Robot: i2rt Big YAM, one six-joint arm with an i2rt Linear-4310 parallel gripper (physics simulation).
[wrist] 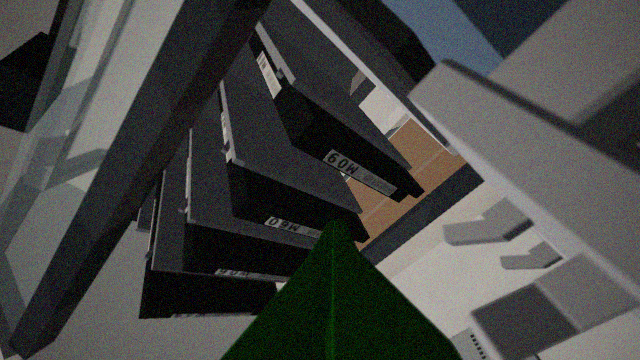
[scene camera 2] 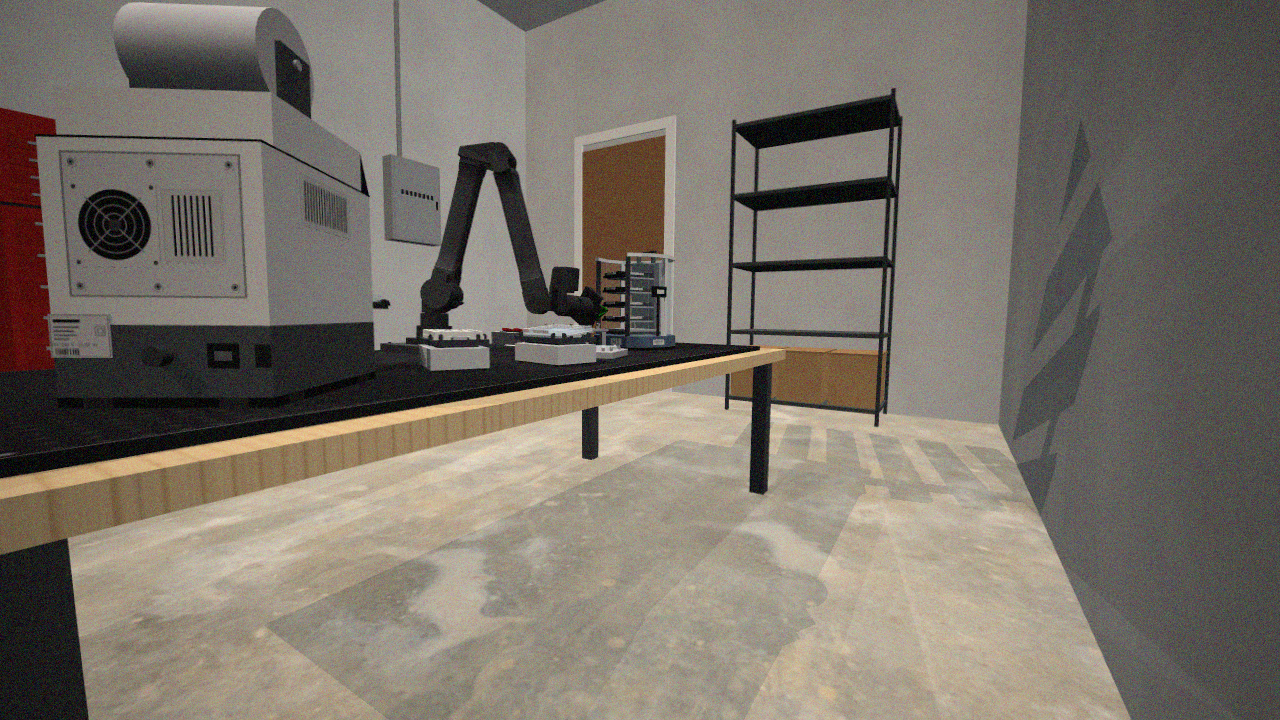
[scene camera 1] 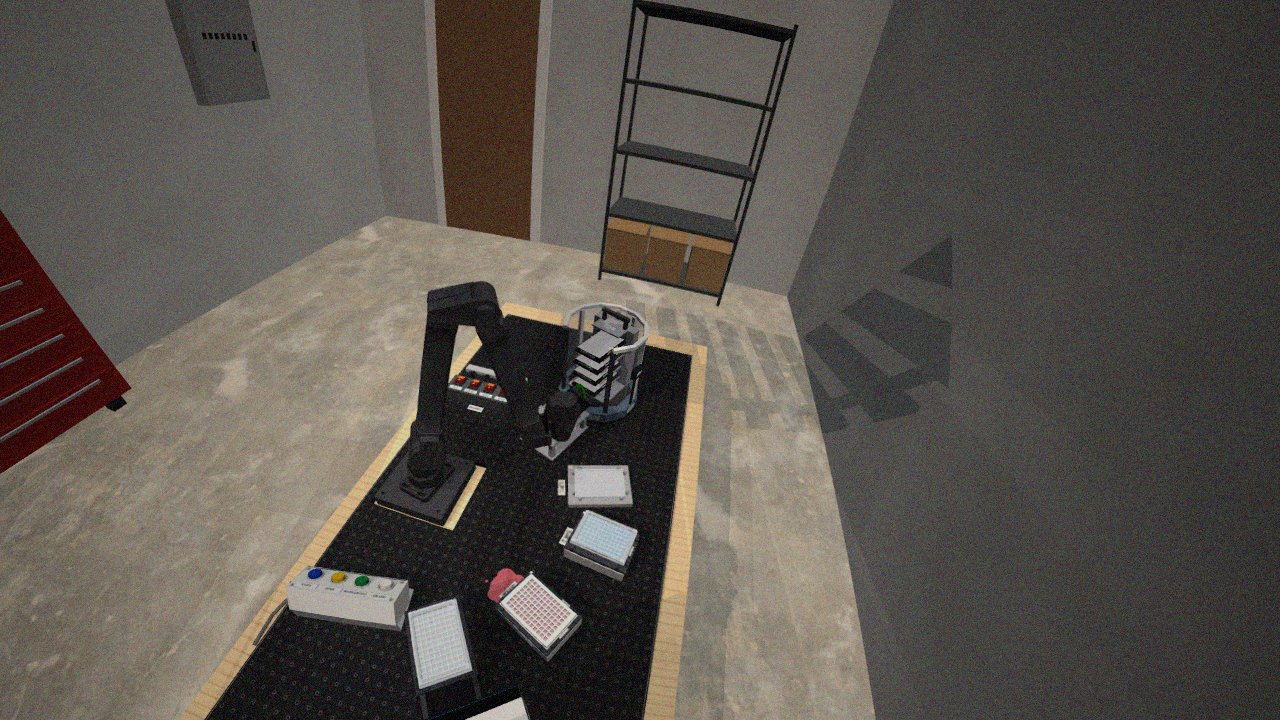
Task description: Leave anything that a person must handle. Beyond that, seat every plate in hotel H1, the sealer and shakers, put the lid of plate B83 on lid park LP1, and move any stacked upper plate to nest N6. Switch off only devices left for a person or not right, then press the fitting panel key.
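Seen in the pictures: gripper, between the fingertips: (wrist: 339, 229) (scene camera 2: 606, 309) (scene camera 1: 581, 385); arm's base, origin of its link: (scene camera 1: 427, 479).
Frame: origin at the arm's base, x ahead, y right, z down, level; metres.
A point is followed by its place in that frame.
Observation:
My gripper (scene camera 1: 579, 393) {x 0.226, y -0.415, z -0.096 m} (scene camera 2: 602, 310) {x 0.226, y -0.415, z -0.096 m} (wrist: 339, 229) {x 0.226, y -0.415, z -0.096 m} is shut with nothing between its green fingers. It sits low at the front of plate hotel H1 (scene camera 1: 607, 357) {x 0.280, y -0.453, z -0.194 m} (scene camera 2: 642, 297) {x 0.337, y -0.447, z -0.131 m}, a round tower with several plates on its shelves. The wrist view looks up at dark plates (wrist: 281, 181) {x 0.249, y -0.444, z -0.105 m} in the hotel slots. On the black mat lie a white plate (scene camera 1: 599, 485) {x 0.392, y -0.185, z -0.006 m}, a pale blue plate (scene camera 1: 602, 539) {x 0.465, y -0.025, z -0.053 m} stacked on another, a red-welled plate (scene camera 1: 539, 612) {x 0.415, y 0.170, z -0.044 m} beside a red round part (scene camera 1: 505, 583) {x 0.309, y 0.129, z 0.018 m}, and a white plate (scene camera 1: 437, 642) {x 0.299, y 0.312, z -0.115 m}. The key panel (scene camera 1: 347, 597) {x 0.082, y 0.323, z -0.064 m} has blue, yellow and green keys.
A box with red buttons (scene camera 1: 476, 385) {x -0.079, y -0.320, z -0.031 m} stands beside the arm. The arm base (scene camera 1: 425, 475) {x 0.026, y 0.022, z -0.059 m} is at the table's left side. A big grey machine (scene camera 2: 260, 232) {x 0.647, y 0.497, z -0.164 m} fills the near end. The table's wooden edge (scene camera 1: 689, 496) {x 0.619, y -0.282, z 0.031 m} runs on the right. A shelf rack (scene camera 1: 715, 20) (scene camera 2: 819, 120) stands by the wall.

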